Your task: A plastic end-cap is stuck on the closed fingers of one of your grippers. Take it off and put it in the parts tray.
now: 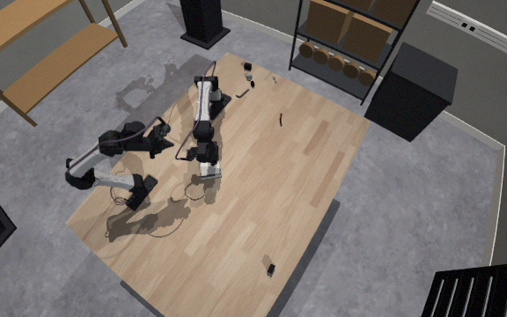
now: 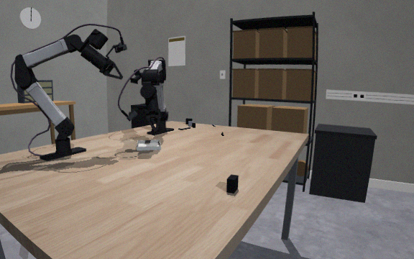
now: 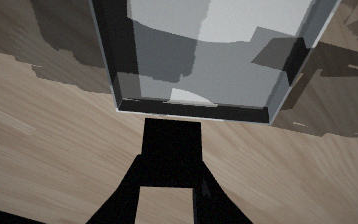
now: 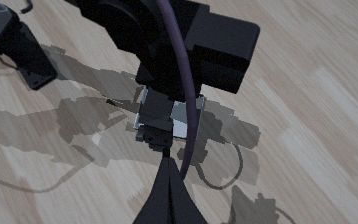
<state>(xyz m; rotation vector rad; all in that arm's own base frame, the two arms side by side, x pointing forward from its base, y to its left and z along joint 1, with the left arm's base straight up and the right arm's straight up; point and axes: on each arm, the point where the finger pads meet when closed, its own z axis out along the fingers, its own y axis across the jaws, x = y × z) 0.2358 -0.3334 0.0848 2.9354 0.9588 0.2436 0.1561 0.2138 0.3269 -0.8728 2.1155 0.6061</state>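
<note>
My left hand is 10 mm past the black end-cap, 10 mm to the left of it and 10 mm above it. From my left hand the other things lie so: parts tray 40 mm behind, 10 mm to the right, 80 mm below.
</note>
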